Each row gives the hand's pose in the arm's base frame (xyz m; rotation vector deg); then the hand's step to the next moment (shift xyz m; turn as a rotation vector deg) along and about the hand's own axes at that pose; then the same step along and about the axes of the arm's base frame.
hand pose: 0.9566 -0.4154 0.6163 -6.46 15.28 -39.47
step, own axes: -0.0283 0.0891 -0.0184 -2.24 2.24 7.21
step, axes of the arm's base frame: 0.0285 0.0862 -0.0288 1.73 3.26 6.96
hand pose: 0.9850 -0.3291 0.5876 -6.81 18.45 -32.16
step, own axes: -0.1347 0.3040 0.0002 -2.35 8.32 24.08
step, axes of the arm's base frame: 0.0455 0.3285 -0.0239 10.29 8.83 21.70
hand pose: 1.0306 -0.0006 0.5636 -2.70 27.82 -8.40
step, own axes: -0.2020 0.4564 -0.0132 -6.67 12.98 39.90
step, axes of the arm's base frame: -0.1238 0.4816 0.0451 14.53 14.25 37.29
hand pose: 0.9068 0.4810 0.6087 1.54 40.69 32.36
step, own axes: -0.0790 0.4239 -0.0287 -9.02 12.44 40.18
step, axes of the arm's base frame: -0.2706 0.3165 0.1154 13.51 12.66 38.83
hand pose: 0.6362 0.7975 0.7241 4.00 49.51 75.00
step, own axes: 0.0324 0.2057 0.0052 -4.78 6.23 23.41
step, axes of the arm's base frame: -0.1633 0.0924 0.0904 8.70 7.48 21.87
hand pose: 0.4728 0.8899 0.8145 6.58 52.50 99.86
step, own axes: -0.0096 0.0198 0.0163 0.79 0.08 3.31
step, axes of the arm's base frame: -0.0035 -0.0015 0.0271 1.29 2.38 2.07
